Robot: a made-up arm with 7 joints.
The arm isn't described. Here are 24 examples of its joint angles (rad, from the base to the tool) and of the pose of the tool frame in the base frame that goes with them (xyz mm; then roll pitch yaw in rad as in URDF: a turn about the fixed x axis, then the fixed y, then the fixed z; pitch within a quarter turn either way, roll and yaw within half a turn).
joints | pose
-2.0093 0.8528 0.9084 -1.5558 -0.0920 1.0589 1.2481 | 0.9 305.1 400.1 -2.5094 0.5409 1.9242
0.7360 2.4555 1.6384 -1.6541 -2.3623 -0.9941 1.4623 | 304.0 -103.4 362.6 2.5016 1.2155 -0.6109
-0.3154 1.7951 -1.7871 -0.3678 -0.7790 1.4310 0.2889 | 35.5 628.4 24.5 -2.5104 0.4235 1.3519
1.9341 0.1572 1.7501 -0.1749 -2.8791 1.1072 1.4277 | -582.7 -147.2 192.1 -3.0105 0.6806 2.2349
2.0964 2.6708 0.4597 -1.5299 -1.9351 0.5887 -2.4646 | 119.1 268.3 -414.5 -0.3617 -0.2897 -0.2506
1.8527 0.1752 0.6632 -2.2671 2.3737 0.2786 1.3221 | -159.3 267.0 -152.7 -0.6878 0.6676 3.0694
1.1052 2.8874 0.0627 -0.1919 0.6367 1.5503 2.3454 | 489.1 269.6 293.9 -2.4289 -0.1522 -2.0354
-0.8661 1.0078 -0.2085 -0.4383 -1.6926 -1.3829 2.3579 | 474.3 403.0 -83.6 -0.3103 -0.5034 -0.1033
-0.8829 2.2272 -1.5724 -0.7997 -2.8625 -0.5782 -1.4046 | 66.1 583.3 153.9 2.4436 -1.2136 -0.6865
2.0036 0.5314 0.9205 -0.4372 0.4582 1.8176 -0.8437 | -563.3 155.0 230.4 1.5454 0.5585 2.9190
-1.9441 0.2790 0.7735 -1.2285 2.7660 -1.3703 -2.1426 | 314.3 72.6 454.5 -1.6368 -0.2375 1.6796
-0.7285 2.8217 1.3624 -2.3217 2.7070 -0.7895 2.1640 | -100.9 -292.0 123.5 -1.6791 -0.4143 -0.4560
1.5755 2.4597 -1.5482 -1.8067 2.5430 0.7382 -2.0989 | -234.0 367.3 125.2 -1.9536 0.8611 -1.4275
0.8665 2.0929 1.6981 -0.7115 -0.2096 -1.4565 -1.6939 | 231.3 405.3 398.7 -1.7341 0.6081 0.5787
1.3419 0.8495 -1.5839 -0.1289 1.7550 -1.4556 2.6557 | -552.9 301.6 -26.9 -0.5134 -0.2794 2.3587
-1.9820 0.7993 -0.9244 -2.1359 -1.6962 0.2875 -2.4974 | 106.7 -306.9 194.0 2.5291 -1.2315 1.6097
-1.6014 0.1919 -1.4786 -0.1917 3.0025 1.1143 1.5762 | 611.9 -151.7 -29.9 -0.2521 1.1784 1.4180
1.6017 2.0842 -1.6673 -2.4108 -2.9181 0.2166 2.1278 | -301.9 42.5 57.2 -1.2945 -0.4472 -0.8335
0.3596 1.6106 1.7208 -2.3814 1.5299 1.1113 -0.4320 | 58.9 5.7 312.1 1.7183 -0.2642 -1.8152
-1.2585 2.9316 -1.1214 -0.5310 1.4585 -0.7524 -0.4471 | -378.3 356.4 346.1 -3.0706 -0.1802 -0.7180
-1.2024 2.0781 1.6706 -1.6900 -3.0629 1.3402 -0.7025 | -421.3 137.4 177.3 1.0839 0.3773 2.9701
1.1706 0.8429 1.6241 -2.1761 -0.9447 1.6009 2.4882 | 83.4 314.2 174.0 -2.4619 0.2140 -2.1785
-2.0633 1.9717 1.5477 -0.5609 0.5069 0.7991 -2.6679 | -194.7 582.3 106.0 2.9201 -0.8325 -1.1990
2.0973 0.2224 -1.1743 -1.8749 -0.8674 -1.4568 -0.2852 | -197.7 -341.8 -190.6 -2.2490 -1.1902 1.9796
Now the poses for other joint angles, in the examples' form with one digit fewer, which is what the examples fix.
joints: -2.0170 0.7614 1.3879 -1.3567 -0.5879 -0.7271 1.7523
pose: 147 415 308 2.349 1.034 1.766
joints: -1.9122 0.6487 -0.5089 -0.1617 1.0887 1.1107 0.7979
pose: 560 73 282 -0.957 -0.425 1.066
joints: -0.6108 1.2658 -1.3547 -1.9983 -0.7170 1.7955 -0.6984
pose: 289 -17 -292 2.201 1.170 -0.336
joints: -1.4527 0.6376 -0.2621 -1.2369 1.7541 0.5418 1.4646
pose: 468 -75 291 -1.977 0.288 0.402
